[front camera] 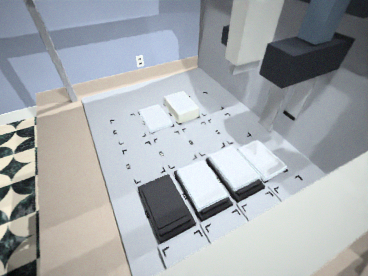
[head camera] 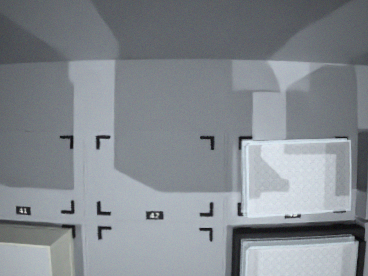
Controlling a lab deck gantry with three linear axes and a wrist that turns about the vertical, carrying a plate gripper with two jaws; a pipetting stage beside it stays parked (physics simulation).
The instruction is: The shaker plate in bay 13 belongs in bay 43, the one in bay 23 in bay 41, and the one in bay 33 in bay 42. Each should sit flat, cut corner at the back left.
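Places are measured from the robot's base along level axes (x left, y back, z up), in metres.
Pixels of known places: gripper, fingertip midpoint: (front camera: 277, 121); robot's base, origin of the base link: (front camera: 111, 121).
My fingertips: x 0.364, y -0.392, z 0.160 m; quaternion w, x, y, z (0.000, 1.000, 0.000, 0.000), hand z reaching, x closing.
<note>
Ahead of a thing's pixels: the offset from my fingertips to its middle. "pt": to the spot under its first point. Level surfaces: height alone.
A clear, pale plate @[dz -0.151, dx +0.000, dy +0.000 m] (front camera: 263, 159) (head camera: 296, 177) lies in bay 43, over its corner marks and turned very slightly. Its cut corner cannot be made out. The black shaker @[dz -0.145, dx -0.320, dy -0.004 m] (front camera: 165, 206) in bay 13 carries no plate. A white plate @[dz -0.131, dx -0.213, dy +0.001 m] (front camera: 202, 184) lies on the shaker in bay 23. Another white plate @[dz -0.131, dx -0.106, dy +0.005 m] (front camera: 234, 166) (head camera: 300, 260) lies on the black shaker @[pt dz -0.141, dx -0.081, dy +0.071 m] (head camera: 237, 252) in bay 33. Bay 42 @[pt dz -0.160, dx +0.001, dy +0.164 m] (head camera: 154, 175) and bay 41 @[pt dz -0.160, dx -0.002, dy +0.317 m] (head camera: 30, 175) hold no plate. My gripper (front camera: 279, 121) is open and raised at the right in the front view, with no plate between its jaws.
A cream block @[dz -0.139, dx -0.107, dy +0.328 m] (front camera: 181, 106) (head camera: 22, 257) stands in front of bay 41. A thin white plate @[dz -0.153, dx -0.214, dy +0.328 m] (front camera: 156, 118) lies beside it. The parked pipetting stage (front camera: 252, 32) hangs beside the gripper. The deck's left edge borders a tan surface @[dz -0.170 m] (front camera: 65, 175).
</note>
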